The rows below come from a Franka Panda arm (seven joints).
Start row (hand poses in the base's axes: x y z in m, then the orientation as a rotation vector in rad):
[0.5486 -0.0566 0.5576 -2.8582 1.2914 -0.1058]
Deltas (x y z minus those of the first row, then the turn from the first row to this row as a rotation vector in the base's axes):
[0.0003 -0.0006 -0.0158 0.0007 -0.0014 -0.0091]
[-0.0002 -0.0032 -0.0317 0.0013 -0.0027 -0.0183]
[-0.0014 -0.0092 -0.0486 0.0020 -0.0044 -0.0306]
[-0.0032 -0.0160 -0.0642 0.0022 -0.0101 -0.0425]
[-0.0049 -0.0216 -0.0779 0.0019 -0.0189 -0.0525]
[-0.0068 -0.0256 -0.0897 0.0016 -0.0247 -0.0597]
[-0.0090 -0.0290 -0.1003 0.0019 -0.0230 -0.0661]
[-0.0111 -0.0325 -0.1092 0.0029 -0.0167 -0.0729]
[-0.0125 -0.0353 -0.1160 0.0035 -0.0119 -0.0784]
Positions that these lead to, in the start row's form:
[0.5489 -0.0572 0.5418 -2.8514 1.3040 -0.1073]
[0.5484 -0.0598 0.5259 -2.8446 1.3169 -0.1088]
[0.5472 -0.0658 0.5090 -2.8355 1.3340 -0.1108]
[0.5454 -0.0726 0.4934 -2.8253 1.3499 -0.1187]
[0.5437 -0.0782 0.4797 -2.8153 1.3626 -0.1314]
[0.5418 -0.0822 0.4679 -2.8083 1.3719 -0.1397]
[0.5396 -0.0856 0.4573 -2.8046 1.3812 -0.1372]
[0.5375 -0.0891 0.4484 -2.8020 1.3916 -0.1276]
[0.5361 -0.0919 0.4416 -2.7999 1.4001 -0.1205]

